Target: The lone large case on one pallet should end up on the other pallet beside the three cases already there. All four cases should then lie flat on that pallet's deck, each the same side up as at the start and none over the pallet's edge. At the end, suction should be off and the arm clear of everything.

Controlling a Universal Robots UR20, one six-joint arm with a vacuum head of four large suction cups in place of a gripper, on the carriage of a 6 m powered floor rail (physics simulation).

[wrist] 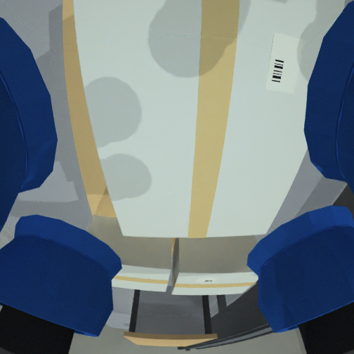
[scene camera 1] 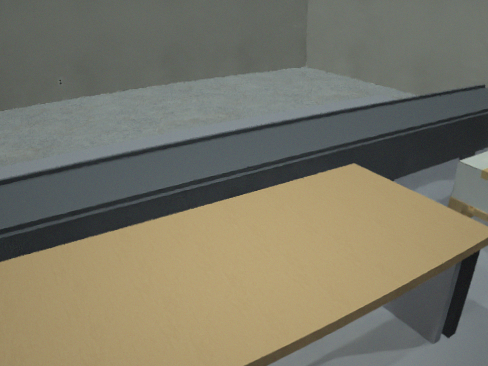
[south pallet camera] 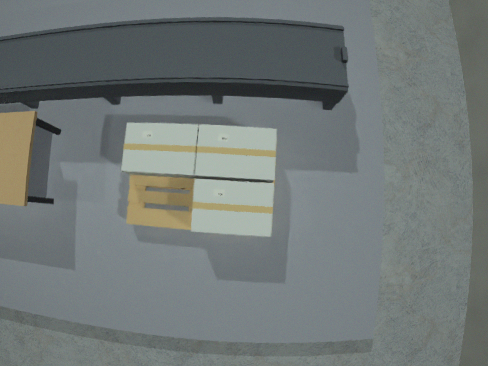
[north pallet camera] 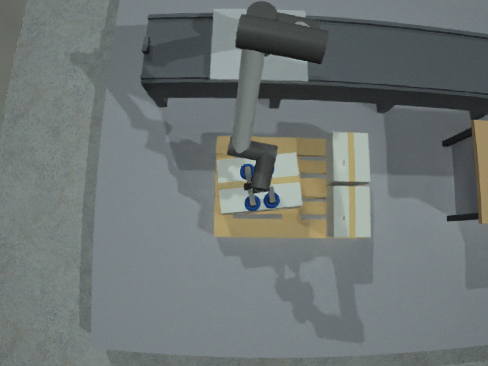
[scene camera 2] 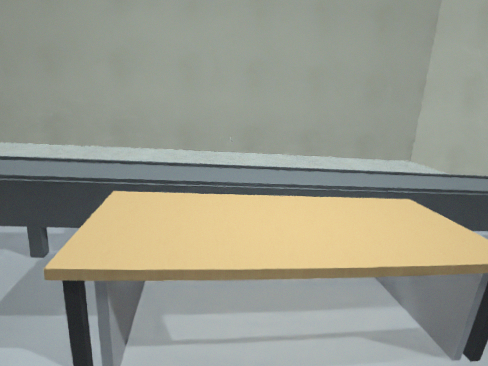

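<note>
The lone large case [north pallet camera: 290, 195] [wrist: 165, 125] lies flat, slightly skewed, on the north pallet [north pallet camera: 270, 230] [wrist: 79, 125], with tape along its top. My suction head [north pallet camera: 260, 186] [wrist: 177, 190] is over it with four blue cups; in the wrist view the cups' shadows fall on its top and there is a gap below them, so the gripper is open and holds nothing. In the south pallet view three large cases [south pallet camera: 160, 162] [south pallet camera: 235, 165] [south pallet camera: 232, 225] lie flat on the south pallet [south pallet camera: 160, 218]. Its lower left quarter shows bare deck.
Two smaller cases [north pallet camera: 342, 160] [north pallet camera: 342, 215] stand at the north pallet's right end. The table [scene camera 1: 225, 250] [scene camera 2: 260, 230] [north pallet camera: 482, 170] [south pallet camera: 12, 160] stands between the pallets. The floor rail [north pallet camera: 390, 60] [south pallet camera: 175, 55] runs behind them, with the arm's carriage [north pallet camera: 285, 70] near its north end.
</note>
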